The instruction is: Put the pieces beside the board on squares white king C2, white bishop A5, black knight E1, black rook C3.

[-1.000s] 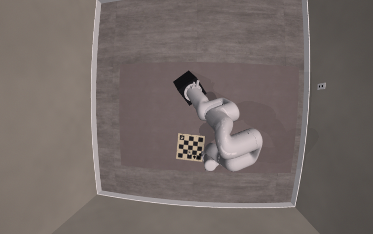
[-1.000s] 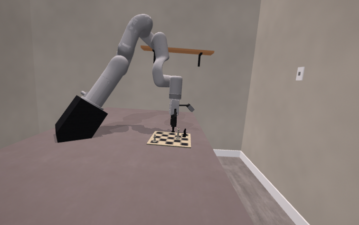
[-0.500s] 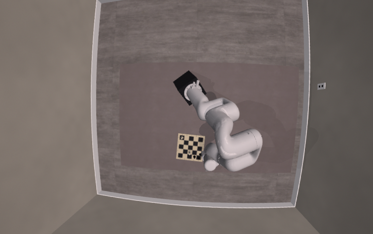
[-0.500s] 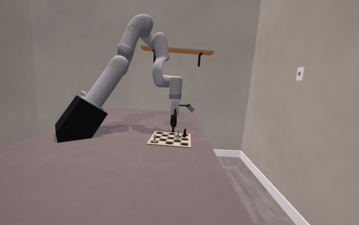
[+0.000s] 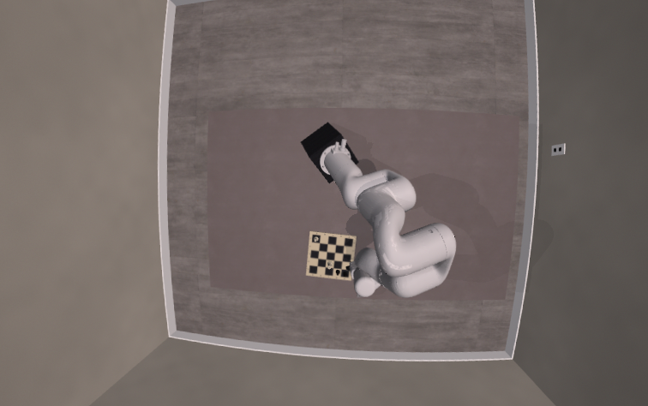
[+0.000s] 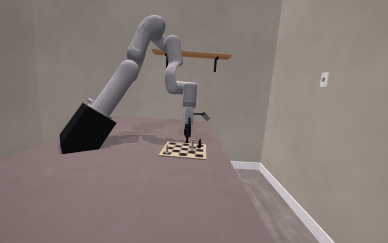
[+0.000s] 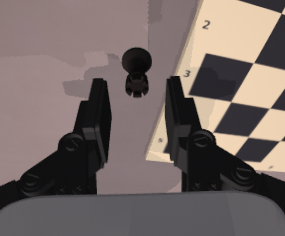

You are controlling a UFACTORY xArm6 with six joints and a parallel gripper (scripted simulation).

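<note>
Right now the white king is 13 cm to the right of my hand, 5 cm ahead of it and 2 cm below it. The rest, counted from my hand: chessboard: 14 cm to the right, 6 cm below, 1 cm ahead; then black piece: 8 cm ahead, 5 cm to the right, 4 cm below; then white bishop: 22 cm to the right, 5 cm behind, 3 cm below.
</note>
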